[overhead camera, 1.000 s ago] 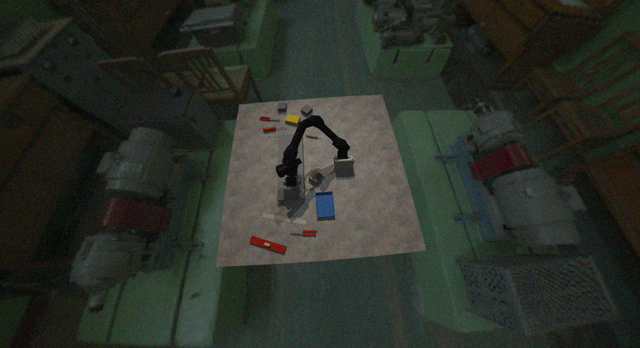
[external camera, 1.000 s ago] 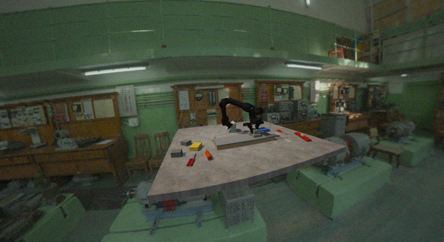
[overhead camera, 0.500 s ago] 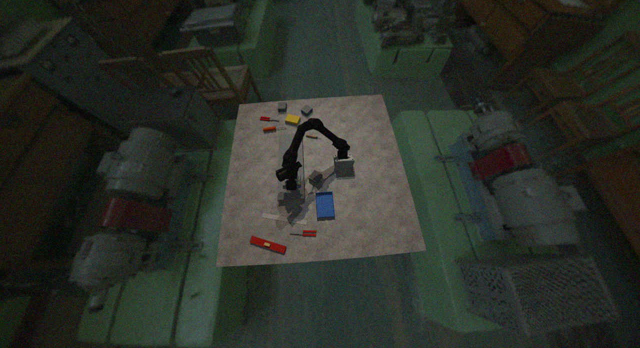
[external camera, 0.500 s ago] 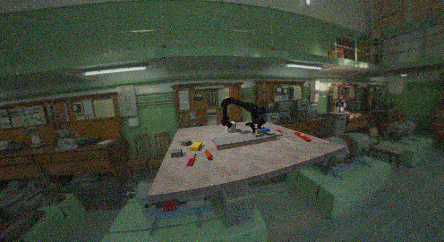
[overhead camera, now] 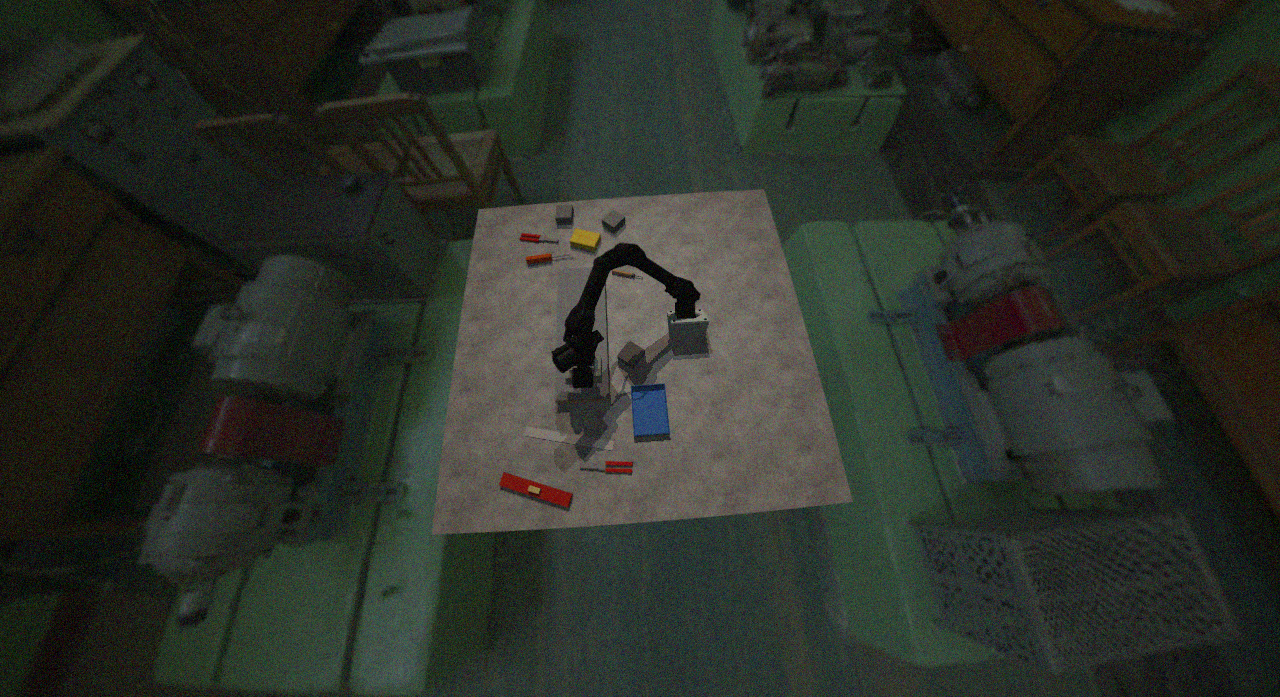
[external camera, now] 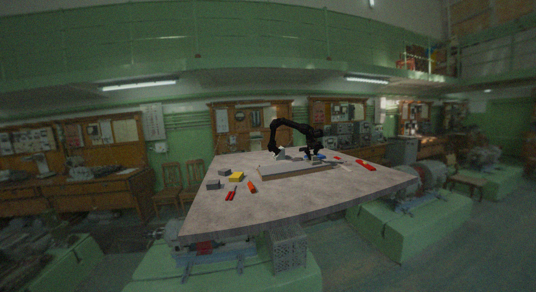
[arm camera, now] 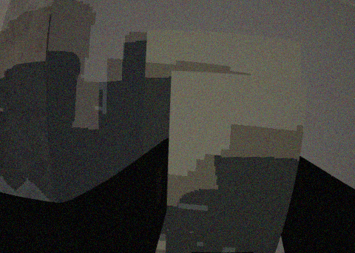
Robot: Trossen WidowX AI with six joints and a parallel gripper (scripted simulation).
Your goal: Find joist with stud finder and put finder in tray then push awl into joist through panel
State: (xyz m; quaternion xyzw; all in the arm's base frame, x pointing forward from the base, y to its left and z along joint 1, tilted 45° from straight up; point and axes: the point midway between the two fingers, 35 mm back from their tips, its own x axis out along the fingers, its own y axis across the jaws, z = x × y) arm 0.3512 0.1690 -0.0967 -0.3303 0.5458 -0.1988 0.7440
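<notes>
Right now my gripper tip is 40 mm past the dark display and 30 mm below it. Round my gripper tip: white ruler 230 mm to the left, 60 mm below, 30 mm ahead; stud finder 20 mm behind, 20 mm above; blue tray 230 mm behind, 130 mm to the left, 50 mm below.
</notes>
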